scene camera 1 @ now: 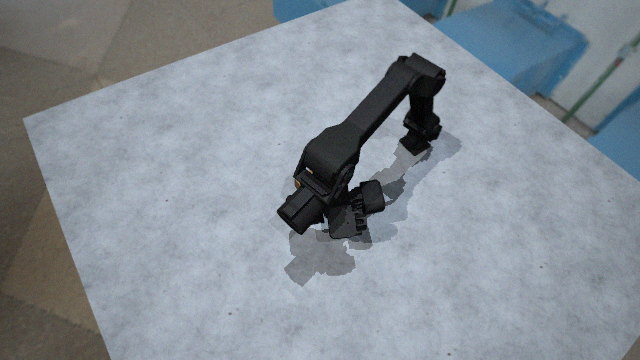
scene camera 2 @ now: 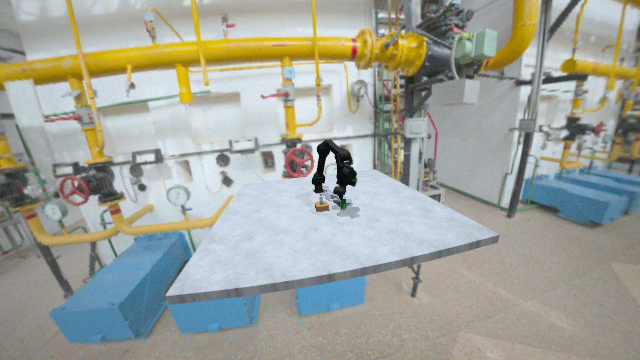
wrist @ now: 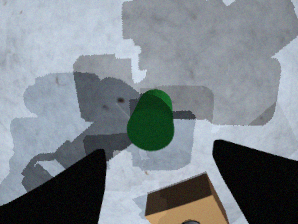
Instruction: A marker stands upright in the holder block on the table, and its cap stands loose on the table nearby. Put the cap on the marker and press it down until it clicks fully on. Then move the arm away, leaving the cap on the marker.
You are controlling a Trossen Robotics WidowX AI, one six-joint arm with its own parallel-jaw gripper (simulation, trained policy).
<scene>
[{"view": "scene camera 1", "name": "my gripper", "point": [337, 218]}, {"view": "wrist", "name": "my gripper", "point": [161, 152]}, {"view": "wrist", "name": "green cap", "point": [151, 127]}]
</scene>
